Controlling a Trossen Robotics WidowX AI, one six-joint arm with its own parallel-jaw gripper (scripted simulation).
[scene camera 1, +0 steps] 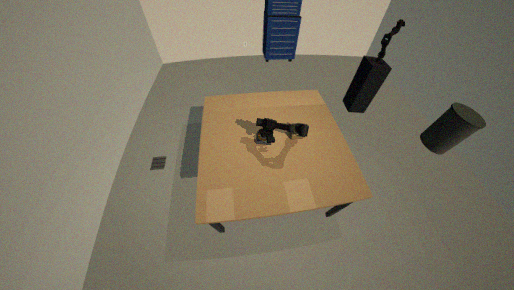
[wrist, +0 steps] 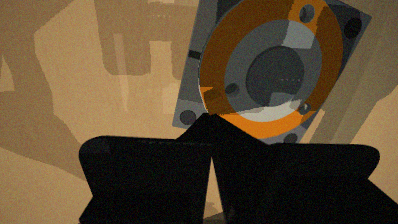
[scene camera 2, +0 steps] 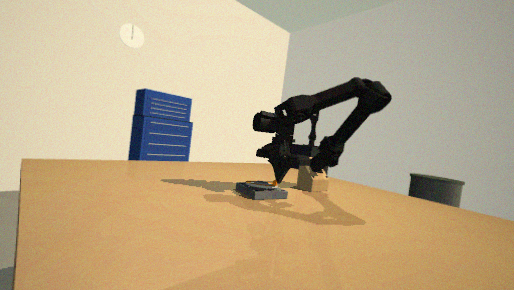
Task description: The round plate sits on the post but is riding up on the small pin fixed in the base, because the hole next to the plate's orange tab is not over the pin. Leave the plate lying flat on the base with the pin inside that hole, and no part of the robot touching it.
Path:
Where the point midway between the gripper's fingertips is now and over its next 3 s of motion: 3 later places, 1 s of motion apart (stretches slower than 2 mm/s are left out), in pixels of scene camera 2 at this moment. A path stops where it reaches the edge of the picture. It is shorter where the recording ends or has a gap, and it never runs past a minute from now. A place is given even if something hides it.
My gripper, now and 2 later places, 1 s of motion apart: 278, 183; 276, 183; 275, 174

